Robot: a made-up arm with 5 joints.
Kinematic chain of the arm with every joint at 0, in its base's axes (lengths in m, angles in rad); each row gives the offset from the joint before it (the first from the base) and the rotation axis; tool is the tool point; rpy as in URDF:
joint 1: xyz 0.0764 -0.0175 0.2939 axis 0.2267 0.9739 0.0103
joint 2: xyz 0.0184 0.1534 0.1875 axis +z
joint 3: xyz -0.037 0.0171 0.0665 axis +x
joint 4: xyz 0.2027 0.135 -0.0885 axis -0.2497 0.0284 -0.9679
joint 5: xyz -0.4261 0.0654 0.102 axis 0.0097 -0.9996 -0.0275
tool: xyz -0.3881 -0.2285 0.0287 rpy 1.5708 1.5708 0
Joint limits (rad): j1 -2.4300..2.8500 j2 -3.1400..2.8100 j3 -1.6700..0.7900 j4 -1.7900..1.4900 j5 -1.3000..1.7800
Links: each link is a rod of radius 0.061 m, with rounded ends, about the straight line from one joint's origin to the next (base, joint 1, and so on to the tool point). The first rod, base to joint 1, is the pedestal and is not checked.
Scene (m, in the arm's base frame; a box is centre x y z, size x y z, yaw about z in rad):
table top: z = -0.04
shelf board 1: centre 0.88 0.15 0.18 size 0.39 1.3 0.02 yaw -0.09
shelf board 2: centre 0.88 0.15 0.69 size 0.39 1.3 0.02 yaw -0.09
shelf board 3: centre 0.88 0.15 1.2 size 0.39 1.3 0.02 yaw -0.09
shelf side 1: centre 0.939 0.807 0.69 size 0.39 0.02 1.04 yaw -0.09
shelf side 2: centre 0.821 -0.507 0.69 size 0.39 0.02 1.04 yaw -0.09
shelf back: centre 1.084 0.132 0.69 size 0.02 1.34 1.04 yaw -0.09
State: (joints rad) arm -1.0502 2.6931 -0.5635 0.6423 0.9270
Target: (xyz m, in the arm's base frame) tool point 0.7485 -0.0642 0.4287
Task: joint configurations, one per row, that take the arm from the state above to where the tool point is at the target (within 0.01 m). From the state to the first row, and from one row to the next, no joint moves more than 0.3 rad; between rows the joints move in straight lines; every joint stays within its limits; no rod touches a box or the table.
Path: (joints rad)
1: -1.2525 2.7321 -0.8255 0.9249 0.7220
2: -1.4547 2.7710 -1.0874 1.2074 0.5171
3: -1.6570 2.8100 -1.3494 1.4900 0.3121

